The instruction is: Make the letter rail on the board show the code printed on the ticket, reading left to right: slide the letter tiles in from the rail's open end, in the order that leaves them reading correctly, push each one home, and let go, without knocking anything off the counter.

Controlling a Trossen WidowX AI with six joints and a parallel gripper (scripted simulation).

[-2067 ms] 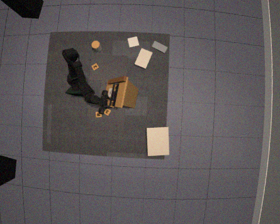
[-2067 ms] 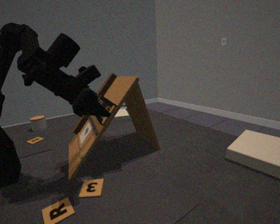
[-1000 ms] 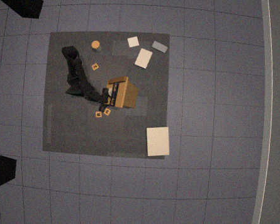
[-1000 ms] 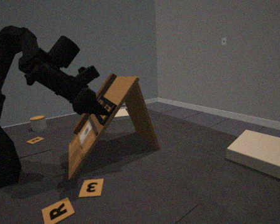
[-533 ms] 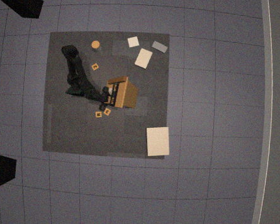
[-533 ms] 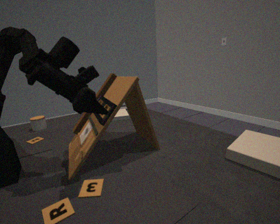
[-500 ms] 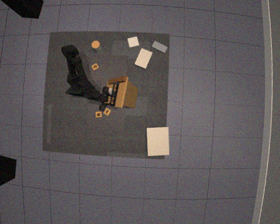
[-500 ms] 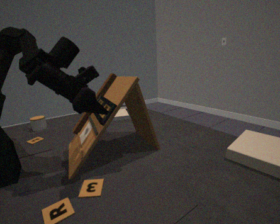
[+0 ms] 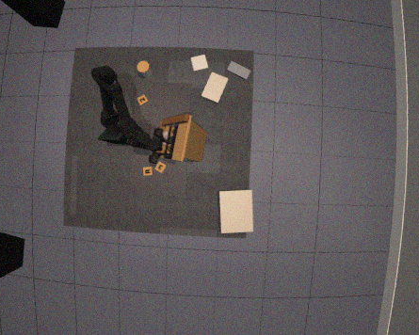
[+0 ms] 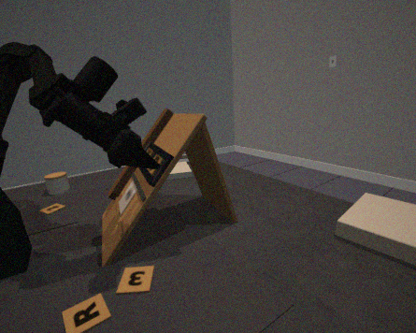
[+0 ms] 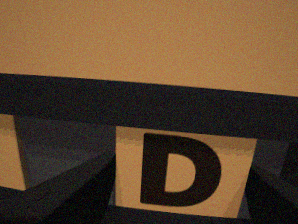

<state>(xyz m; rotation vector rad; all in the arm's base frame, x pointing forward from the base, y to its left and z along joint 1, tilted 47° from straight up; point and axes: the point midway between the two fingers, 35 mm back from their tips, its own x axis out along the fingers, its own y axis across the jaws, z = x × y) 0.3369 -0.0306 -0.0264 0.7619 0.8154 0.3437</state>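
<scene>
The white ticket lies 8 cm below my gripper tip, 7 cm to the left of it and 6 cm behind it. Round my gripper tip: letter tile d: right at my gripper tip; then letter tile: 17 cm below, 12 cm to the right, 8 cm behind; then cream slab: 47 cm to the left, 18 cm ahead, 16 cm below.
</scene>
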